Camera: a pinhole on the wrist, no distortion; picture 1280 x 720 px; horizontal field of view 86.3 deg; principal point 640.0 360.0 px. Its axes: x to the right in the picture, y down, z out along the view. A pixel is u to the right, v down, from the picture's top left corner.
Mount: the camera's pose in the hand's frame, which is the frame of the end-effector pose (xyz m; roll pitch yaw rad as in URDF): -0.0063 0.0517 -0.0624 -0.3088 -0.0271 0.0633
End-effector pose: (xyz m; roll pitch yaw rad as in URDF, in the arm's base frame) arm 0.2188 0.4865 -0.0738 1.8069 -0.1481 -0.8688
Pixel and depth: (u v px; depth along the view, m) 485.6 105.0 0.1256
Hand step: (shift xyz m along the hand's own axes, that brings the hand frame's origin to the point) -0.0378 0.0432 0.0707
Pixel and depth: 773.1 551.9 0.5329
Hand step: 0.0656 0.3615 0.4024
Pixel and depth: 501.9 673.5 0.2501
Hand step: -0.0740 0.2332 0.1395
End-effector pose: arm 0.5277 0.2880 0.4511 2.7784 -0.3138 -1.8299
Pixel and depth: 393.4 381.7 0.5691
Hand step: -0.2379 0.2276 0.4685
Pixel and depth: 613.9 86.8 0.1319
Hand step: -0.0145 0.0410 0.0791
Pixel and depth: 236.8 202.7 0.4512
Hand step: -0.2870 0.0721 0.3917
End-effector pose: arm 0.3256 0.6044 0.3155 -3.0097 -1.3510 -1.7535
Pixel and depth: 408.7 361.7 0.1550
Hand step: -0.0657 0.0955 0.0837
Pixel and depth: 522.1 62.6 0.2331
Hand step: -0.0517 0.0229 0.1894
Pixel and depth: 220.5 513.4 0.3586
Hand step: -0.2464 0.2226 0.2487
